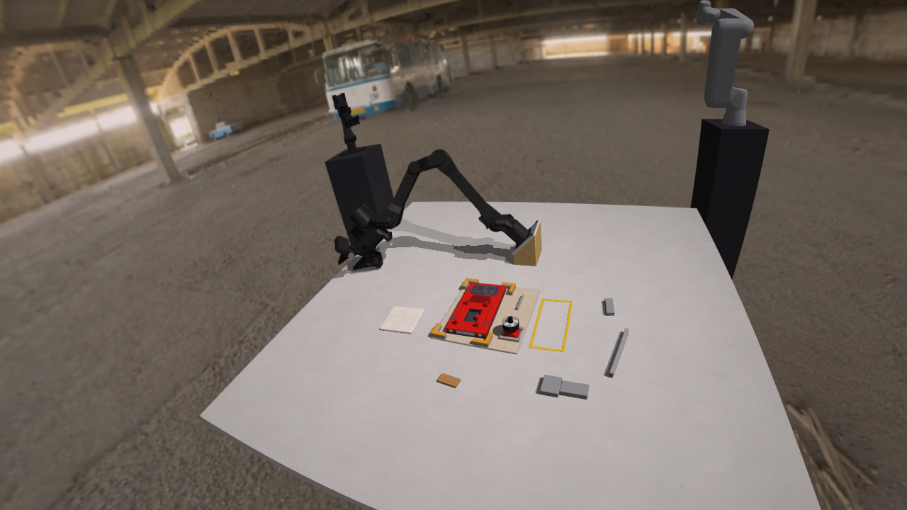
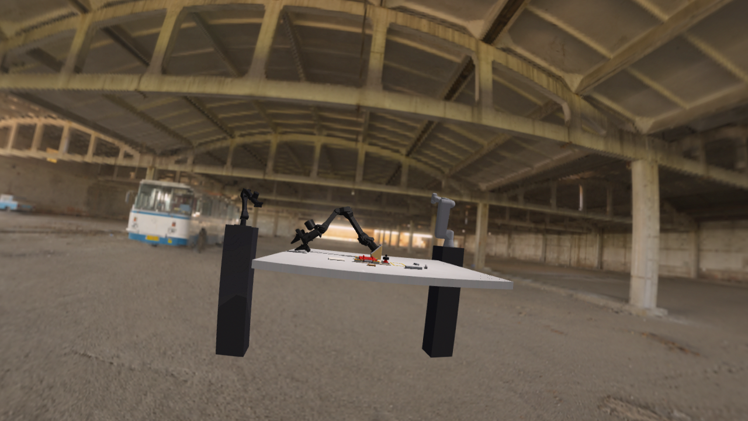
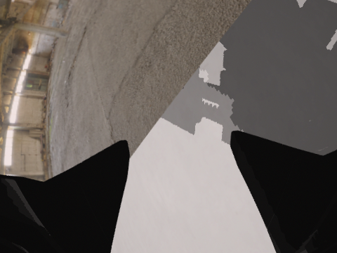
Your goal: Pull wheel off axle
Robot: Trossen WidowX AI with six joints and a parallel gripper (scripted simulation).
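Right now the wheel is 60 cm to the left of my gripper tip and 26 cm ahead of it. The rest, counted from my gripper tip: brown chip 48 cm to the left, 42 cm ahead, 3 cm below; then upright axle 60 cm to the left, 26 cm ahead; then white tile 29 cm to the left, 22 cm ahead, 3 cm below.
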